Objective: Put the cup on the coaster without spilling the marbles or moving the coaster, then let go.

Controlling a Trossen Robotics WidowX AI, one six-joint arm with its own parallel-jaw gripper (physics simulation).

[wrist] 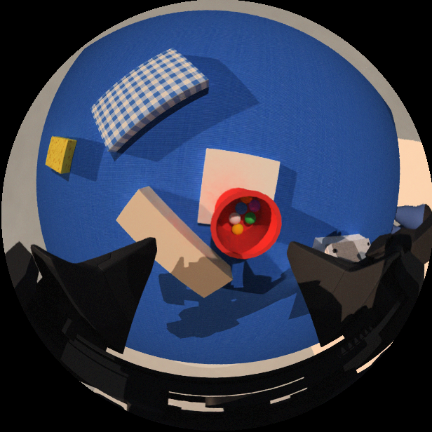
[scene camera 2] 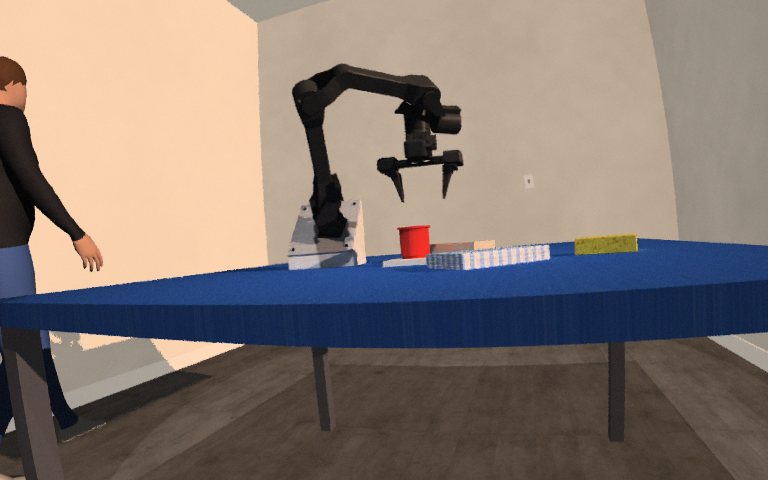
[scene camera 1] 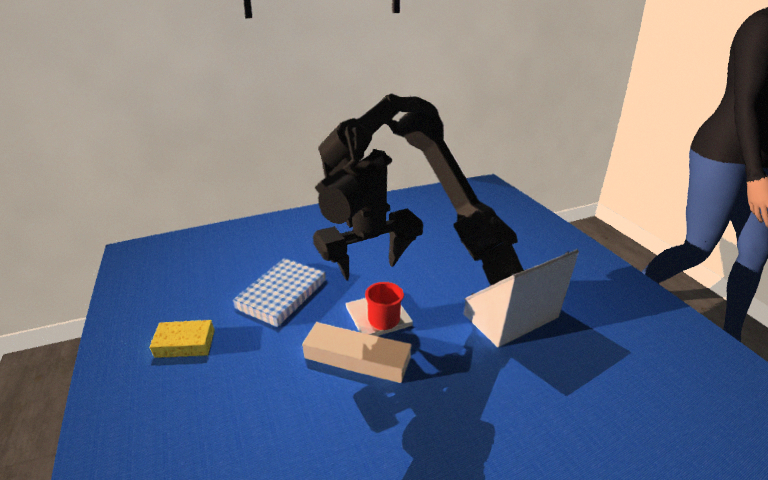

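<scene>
My gripper is visible in the wrist view point(224, 247), in scene camera 1 and in scene camera 2. On my gripper, point(scene camera 1: 399, 241) and point(scene camera 2: 400, 176) are the same spot. A blue-and-white checkered slab is visible in the wrist view point(150, 89), in scene camera 1 and in scene camera 2. On the blue-and-white checkered slab, point(scene camera 1: 272, 298) and point(scene camera 2: 504, 247) are the same spot.
</scene>
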